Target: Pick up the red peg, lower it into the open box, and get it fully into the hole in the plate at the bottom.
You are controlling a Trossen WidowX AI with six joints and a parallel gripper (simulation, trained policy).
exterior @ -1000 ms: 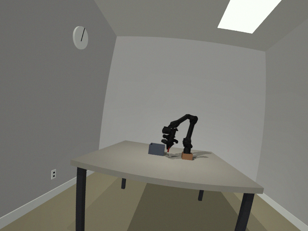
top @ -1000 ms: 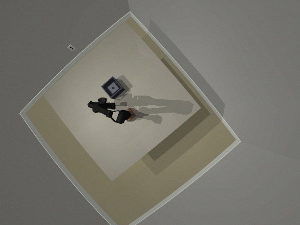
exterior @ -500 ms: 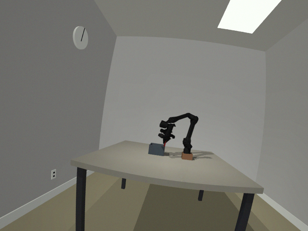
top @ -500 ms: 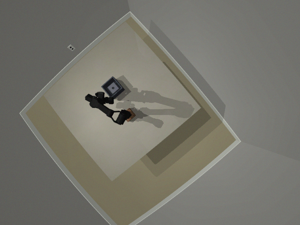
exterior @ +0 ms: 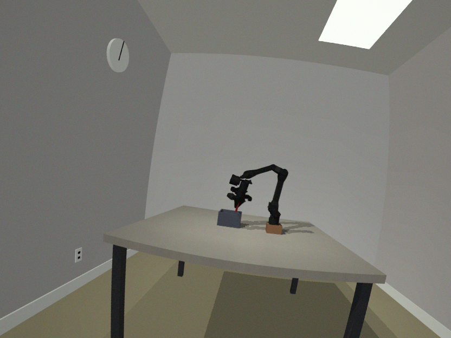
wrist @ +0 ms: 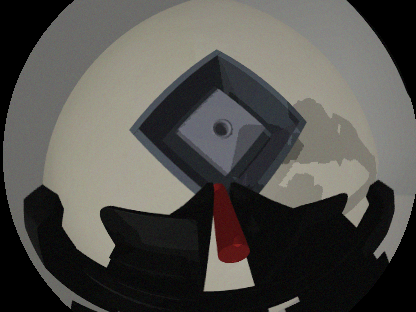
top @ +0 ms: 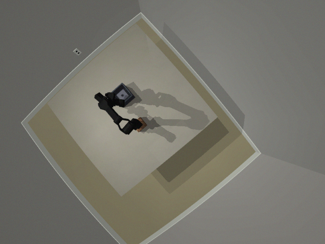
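Right now the plate is 30 mm ahead of my gripper tip, 60 mm to the right of it and 90 mm below it. The rest, counted from my gripper tip: dark grey box (30 mm ahead, 60 mm to the right, 110 mm below); then red peg (10 mm behind, 10 mm to the left, 10 mm above).
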